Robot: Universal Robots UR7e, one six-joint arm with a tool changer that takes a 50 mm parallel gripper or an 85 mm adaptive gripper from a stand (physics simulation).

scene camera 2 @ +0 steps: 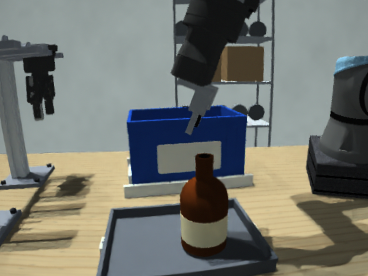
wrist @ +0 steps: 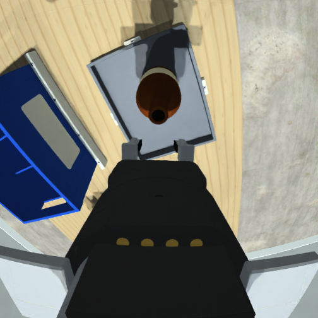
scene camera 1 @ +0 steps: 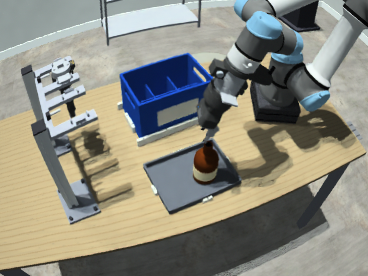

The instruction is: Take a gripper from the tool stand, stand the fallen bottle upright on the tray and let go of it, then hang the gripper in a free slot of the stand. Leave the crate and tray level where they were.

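The brown bottle with a cream label stands upright on the grey tray, in its right half in the scene views. The tray lies flat on the table. My gripper is tilted and open, with its fingertips above and behind the bottle's neck, apart from it. The tool stand is at the left. Another black gripper hangs in its far slot; nearer arms of the stand hold no gripper.
The blue crate stands upright behind the tray, with pale rails along its base. The robot base is at the right. A shelf rack stands behind the table.
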